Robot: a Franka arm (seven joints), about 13 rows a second.
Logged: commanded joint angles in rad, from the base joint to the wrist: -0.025, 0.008, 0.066, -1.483, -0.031, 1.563, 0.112; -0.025, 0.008, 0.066, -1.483, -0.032, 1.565, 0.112; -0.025, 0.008, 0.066, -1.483, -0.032, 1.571, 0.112; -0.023, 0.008, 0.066, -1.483, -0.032, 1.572, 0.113; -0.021, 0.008, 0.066, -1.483, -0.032, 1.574, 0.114; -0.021, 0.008, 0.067, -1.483, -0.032, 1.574, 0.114; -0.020, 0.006, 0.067, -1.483, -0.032, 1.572, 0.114; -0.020, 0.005, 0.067, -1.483, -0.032, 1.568, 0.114; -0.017, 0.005, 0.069, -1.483, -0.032, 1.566, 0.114; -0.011, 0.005, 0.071, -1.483, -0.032, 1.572, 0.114; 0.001, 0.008, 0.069, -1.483, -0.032, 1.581, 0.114; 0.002, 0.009, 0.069, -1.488, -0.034, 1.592, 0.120; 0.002, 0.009, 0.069, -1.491, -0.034, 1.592, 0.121; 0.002, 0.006, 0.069, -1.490, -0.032, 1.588, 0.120; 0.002, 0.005, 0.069, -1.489, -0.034, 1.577, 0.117; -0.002, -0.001, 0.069, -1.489, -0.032, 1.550, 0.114; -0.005, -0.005, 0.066, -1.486, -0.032, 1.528, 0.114; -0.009, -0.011, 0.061, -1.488, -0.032, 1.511, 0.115; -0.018, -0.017, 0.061, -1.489, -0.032, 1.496, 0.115; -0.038, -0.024, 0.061, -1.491, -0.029, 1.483, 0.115
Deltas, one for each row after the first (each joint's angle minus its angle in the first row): 0.000, 0.000, 0.000, 0.000, -0.001, 0.002, 0.000; 0.000, 0.000, 0.000, 0.000, -0.001, 0.008, 0.000; 0.002, 0.000, 0.000, 0.000, -0.001, 0.009, 0.001; 0.004, 0.000, 0.000, 0.000, -0.001, 0.011, 0.002; 0.004, 0.000, 0.001, 0.000, -0.001, 0.011, 0.002; 0.005, -0.002, 0.001, 0.000, -0.001, 0.009, 0.002; 0.005, -0.003, 0.001, 0.000, -0.001, 0.005, 0.002; 0.008, -0.003, 0.003, 0.000, -0.001, 0.003, 0.002; 0.014, -0.003, 0.005, 0.000, -0.001, 0.009, 0.002; 0.026, 0.000, 0.003, 0.000, -0.001, 0.018, 0.002; 0.027, 0.001, 0.003, -0.005, -0.003, 0.029, 0.008; 0.027, 0.001, 0.003, -0.008, -0.003, 0.029, 0.009; 0.027, -0.002, 0.003, -0.007, -0.001, 0.025, 0.008; 0.027, -0.003, 0.003, -0.006, -0.003, 0.014, 0.005; 0.023, -0.009, 0.003, -0.006, -0.001, -0.013, 0.002; 0.020, -0.013, 0.000, -0.003, -0.001, -0.035, 0.002; 0.016, -0.019, -0.005, -0.005, -0.001, -0.052, 0.003; 0.007, -0.025, -0.005, -0.006, -0.001, -0.067, 0.003; -0.013, -0.032, -0.005, -0.008, 0.002, -0.080, 0.003
